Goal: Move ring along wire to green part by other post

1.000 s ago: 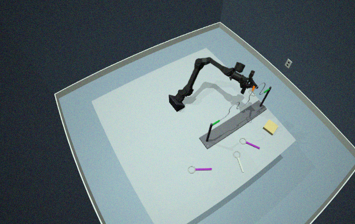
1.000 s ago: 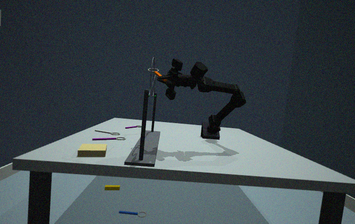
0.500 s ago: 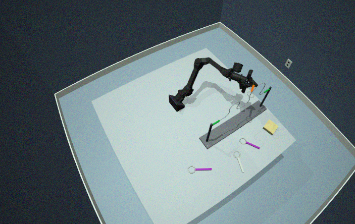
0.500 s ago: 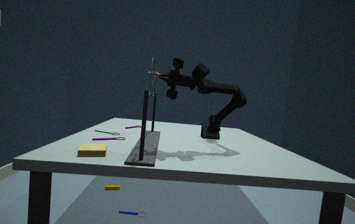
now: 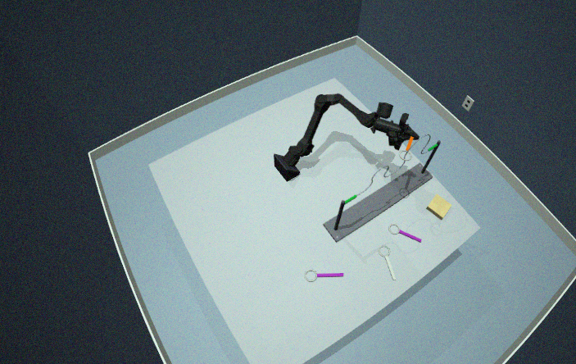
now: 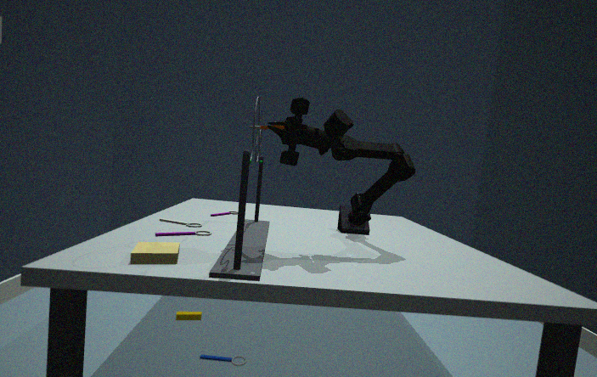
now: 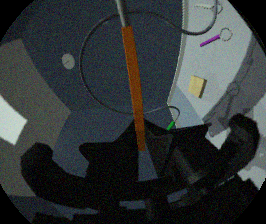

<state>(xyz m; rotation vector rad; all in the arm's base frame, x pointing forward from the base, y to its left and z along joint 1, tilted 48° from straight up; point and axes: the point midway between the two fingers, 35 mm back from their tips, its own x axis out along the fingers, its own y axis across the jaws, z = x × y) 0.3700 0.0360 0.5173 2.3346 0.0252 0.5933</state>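
The orange-handled ring lies 9 cm to the right of my gripper tip and 1 cm ahead of it. Round my gripper tip: yellow block (85 cm below, 62 cm to the right, 28 cm ahead); then blue-handled ring (86 cm below, 31 cm to the right, 7 cm ahead); then white-handled ring (36 cm below, 35 cm to the right, 27 cm ahead).
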